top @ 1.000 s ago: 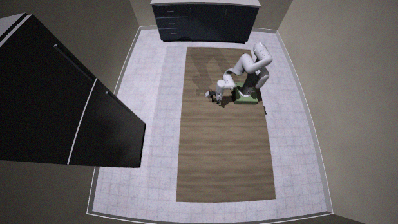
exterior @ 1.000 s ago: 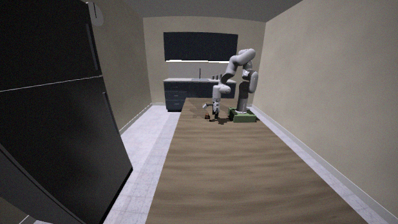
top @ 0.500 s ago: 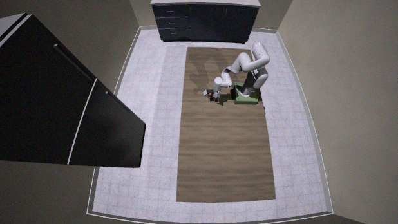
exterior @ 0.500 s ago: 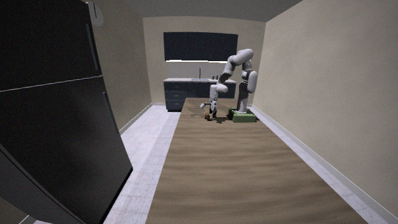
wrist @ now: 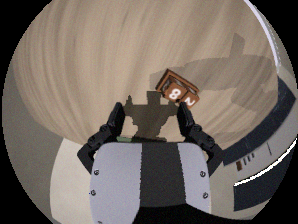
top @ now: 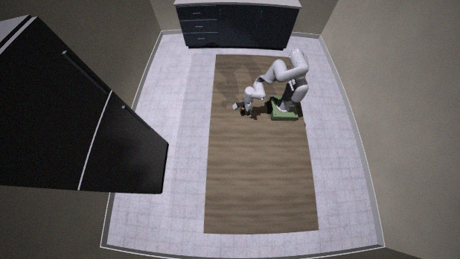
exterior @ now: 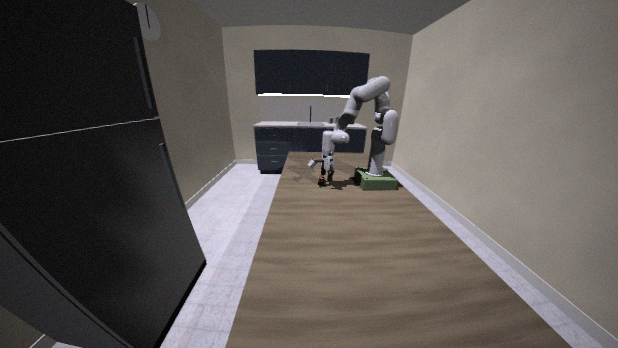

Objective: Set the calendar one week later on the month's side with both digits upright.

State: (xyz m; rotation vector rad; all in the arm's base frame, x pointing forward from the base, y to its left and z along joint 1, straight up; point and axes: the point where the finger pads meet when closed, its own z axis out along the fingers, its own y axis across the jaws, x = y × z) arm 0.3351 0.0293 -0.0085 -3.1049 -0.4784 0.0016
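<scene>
Right now the calendar cube is 6 cm to the right of my hand, 4 cm below it and 2 cm ahead of it. Round my hand: calendar tray: 6 cm below, 5 cm to the right, 2 cm ahead.
</scene>
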